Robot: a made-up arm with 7 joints. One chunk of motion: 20 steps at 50 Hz.
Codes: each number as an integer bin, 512 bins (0 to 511) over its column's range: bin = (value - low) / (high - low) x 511, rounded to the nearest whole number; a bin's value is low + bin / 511 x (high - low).
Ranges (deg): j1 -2..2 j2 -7..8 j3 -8..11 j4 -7..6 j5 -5..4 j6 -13..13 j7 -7..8
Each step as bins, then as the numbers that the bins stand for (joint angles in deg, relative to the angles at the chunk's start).
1 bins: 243 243 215 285 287 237 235
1 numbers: -0.10 0.13 -0.01 0.25 0.05 -0.94 -0.10
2 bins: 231 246 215 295 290 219 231
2 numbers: -0.19 0.22 -0.01 0.50 0.11 -1.86 -0.22
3 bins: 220 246 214 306 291 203 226
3 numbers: -0.28 0.22 -0.04 0.78 0.13 -2.67 -0.37
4 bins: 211 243 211 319 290 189 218
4 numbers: -0.35 0.13 -0.15 1.12 0.11 -3.38 -0.60
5 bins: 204 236 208 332 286 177 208
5 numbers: -0.40 -0.07 -0.27 1.45 0.04 -3.99 -0.89
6 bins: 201 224 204 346 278 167 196
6 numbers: -0.43 -0.42 -0.41 1.80 -0.10 -4.50 -1.25
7 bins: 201 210 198 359 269 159 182
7 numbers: -0.43 -0.84 -0.64 2.13 -0.26 -4.91 -1.66
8 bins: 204 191 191 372 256 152 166
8 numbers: -0.40 -1.39 -0.90 2.46 -0.49 -5.27 -2.13
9 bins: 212 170 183 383 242 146 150
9 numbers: -0.34 -2.01 -1.20 2.74 -0.74 -5.57 -2.60
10 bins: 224 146 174 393 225 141 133
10 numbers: -0.25 -2.71 -1.53 3.00 -1.04 -5.83 -3.10
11 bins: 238 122 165 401 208 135 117
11 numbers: -0.14 -3.42 -1.86 3.20 -1.34 -6.13 -3.57
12 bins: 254 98 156 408 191 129 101
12 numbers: -0.01 -4.12 -2.20 3.38 -1.64 -6.44 -4.04
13 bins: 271 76 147 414 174 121 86
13 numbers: 0.12 -4.77 -2.53 3.53 -1.94 -6.84 -4.48
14 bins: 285 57 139 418 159 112 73
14 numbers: 0.23 -5.33 -2.83 3.63 -2.20 -7.30 -4.86
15 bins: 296 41 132 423 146 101 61
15 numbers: 0.32 -5.80 -3.09 3.76 -2.43 -7.86 -5.21
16 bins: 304 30 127 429 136 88 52
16 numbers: 0.38 -6.12 -3.28 3.91 -2.60 -8.52 -5.47
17 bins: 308 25 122 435 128 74 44
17 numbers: 0.41 -6.27 -3.46 4.07 -2.75 -9.23 -5.71
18 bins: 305 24 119 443 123 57 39
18 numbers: 0.39 -6.30 -3.58 4.27 -2.83 -10.10 -5.86
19 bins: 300 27 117 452 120 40 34
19 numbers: 0.35 -6.21 -3.65 4.50 -2.89 -10.96 -6.00
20 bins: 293 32 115 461 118 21 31
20 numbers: 0.29 -6.06 -3.72 4.73 -2.92 -11.93 -6.09
